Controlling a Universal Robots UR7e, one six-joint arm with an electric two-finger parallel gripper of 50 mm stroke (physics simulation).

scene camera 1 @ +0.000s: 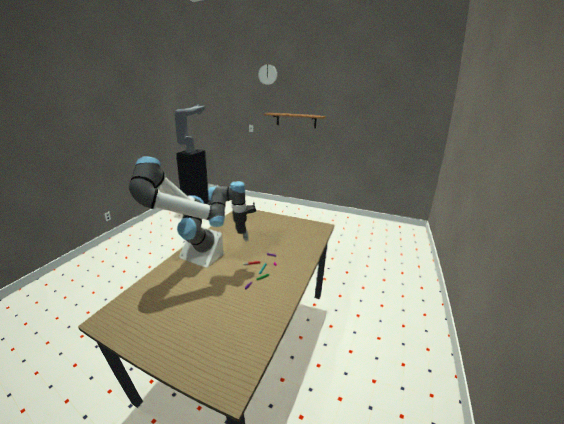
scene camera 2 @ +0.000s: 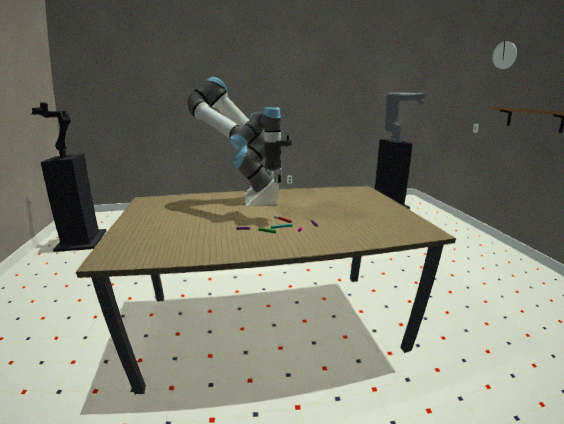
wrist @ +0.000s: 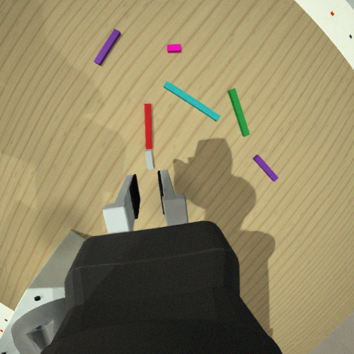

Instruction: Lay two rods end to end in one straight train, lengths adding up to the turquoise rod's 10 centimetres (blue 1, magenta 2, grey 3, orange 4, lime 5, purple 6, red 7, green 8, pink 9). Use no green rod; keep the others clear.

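Frame: origin at the arm's base, x ahead, y left, z up, level; centimetres.
Where they show: gripper, fingertip midpoint: (scene camera 1: 245, 239) (scene camera 2: 277, 182); arm's base at its link origin: (scene camera 1: 204, 241) (scene camera 2: 264, 182).
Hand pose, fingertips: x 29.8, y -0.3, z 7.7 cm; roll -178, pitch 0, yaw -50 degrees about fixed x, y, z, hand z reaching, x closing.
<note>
Each offset is from my fingertips to the top centre of the thing.
The red rod @(dz -17.0, dx +3.6, dy +2.8 cm) (scene camera 1: 254, 262) (scene camera 2: 285, 219) (wrist: 148, 126) lies on the table. The short grey rod @(dz -17.0, dx -0.8, dy -0.1 cm) (scene camera 1: 246, 264) (wrist: 149, 160) lies at its gripper-side end, slightly angled to it; whether they touch is hard to tell. The turquoise rod @(dz -17.0, dx +10.7, dy -0.7 cm) (scene camera 1: 263, 268) (scene camera 2: 282, 226) (wrist: 192, 101) lies diagonally beside the red one, apart from it. My gripper (scene camera 1: 245, 238) (scene camera 2: 276, 175) (wrist: 148, 185) is partly open and empty, above the table; in the wrist view its fingertips show just below the grey rod's near end.
The green rod @(dz -17.0, dx +13.7, dy -8.2 cm) (scene camera 1: 263, 277) (scene camera 2: 267, 230) (wrist: 238, 112) lies beyond the turquoise one. A magenta rod @(dz -17.0, dx +16.1, dy +6.2 cm) (scene camera 1: 275, 264) (scene camera 2: 300, 229) (wrist: 174, 48), a longer purple rod @(dz -17.0, dx +10.7, dy +15.0 cm) (scene camera 1: 271, 255) (scene camera 2: 314, 223) (wrist: 107, 47) and a shorter purple rod @(dz -17.0, dx +9.0, dy -18.1 cm) (scene camera 1: 248, 285) (scene camera 2: 243, 228) (wrist: 265, 168) lie apart around them.
</note>
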